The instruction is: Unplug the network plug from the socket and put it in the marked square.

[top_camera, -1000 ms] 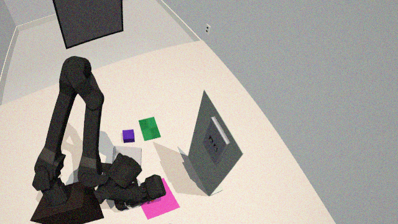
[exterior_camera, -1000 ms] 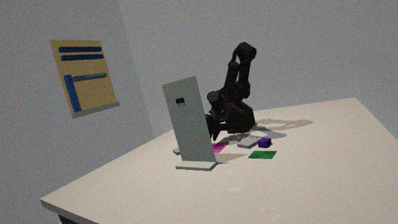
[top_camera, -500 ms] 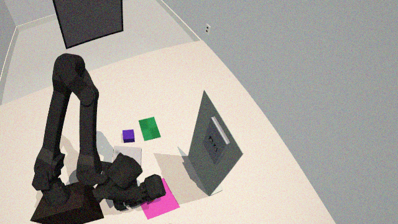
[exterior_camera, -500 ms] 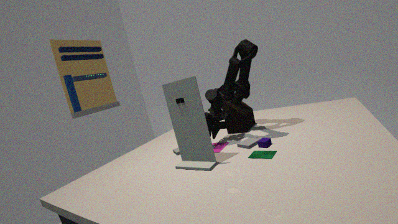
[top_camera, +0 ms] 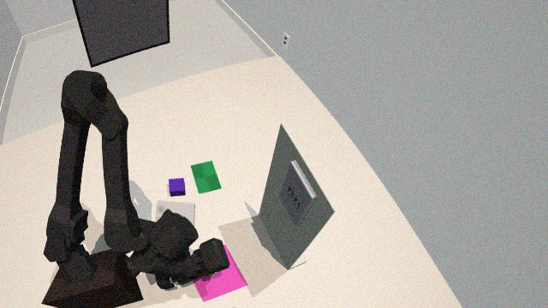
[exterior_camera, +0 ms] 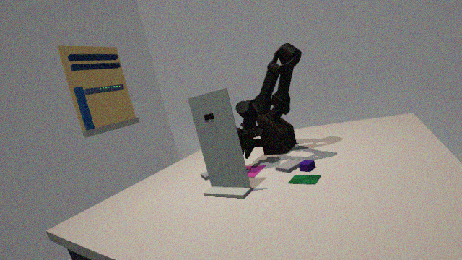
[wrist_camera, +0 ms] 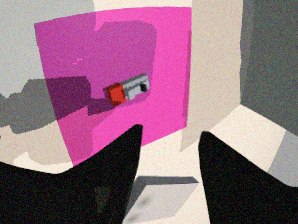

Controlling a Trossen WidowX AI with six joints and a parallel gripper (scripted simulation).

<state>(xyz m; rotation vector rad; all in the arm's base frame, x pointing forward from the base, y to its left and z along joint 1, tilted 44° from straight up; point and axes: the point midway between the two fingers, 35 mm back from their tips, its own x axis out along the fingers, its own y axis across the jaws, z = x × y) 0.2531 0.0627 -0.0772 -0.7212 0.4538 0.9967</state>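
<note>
Now: the network plug 5 cm below my gripper tip and 1 cm to the left of it. Round my gripper tip: green board: 28 cm to the left, 6 cm below, 6 cm ahead; then magenta square: 6 cm below, 1 cm to the left, 1 cm ahead; then grey socket panel: 18 cm ahead, 10 cm above, 4 cm to the left.
</note>
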